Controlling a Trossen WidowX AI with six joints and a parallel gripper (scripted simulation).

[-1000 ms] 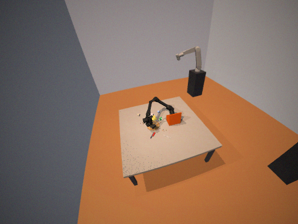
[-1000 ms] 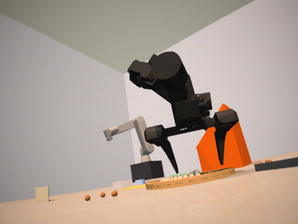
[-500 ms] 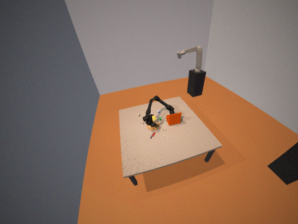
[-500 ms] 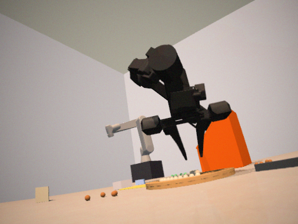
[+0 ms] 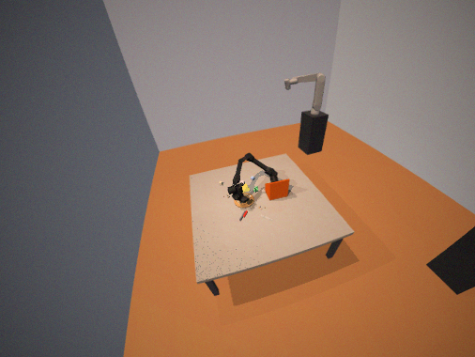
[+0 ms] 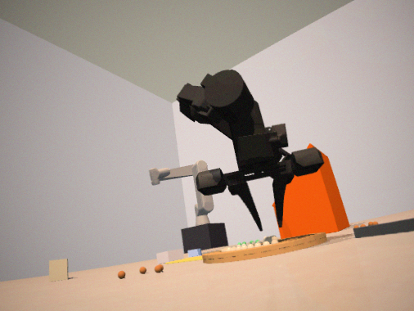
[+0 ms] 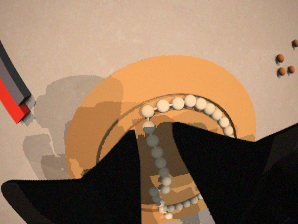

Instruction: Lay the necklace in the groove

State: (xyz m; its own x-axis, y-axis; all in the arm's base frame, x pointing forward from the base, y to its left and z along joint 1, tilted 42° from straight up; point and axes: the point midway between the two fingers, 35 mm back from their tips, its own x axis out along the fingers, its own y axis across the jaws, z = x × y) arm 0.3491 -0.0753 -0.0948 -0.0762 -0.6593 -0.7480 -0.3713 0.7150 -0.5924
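Now: the round wooden bead board 4 cm behind my gripper tip, 4 cm to the right of it and 2 cm below it. The rest, counted from my gripper tip: tan cube (12 cm ahead, 36 cm to the right, 1 cm below); yellow flat piece (10 cm behind, 20 cm to the right, 3 cm below); red-handled tool (2 cm ahead, 14 cm to the left, 3 cm below).
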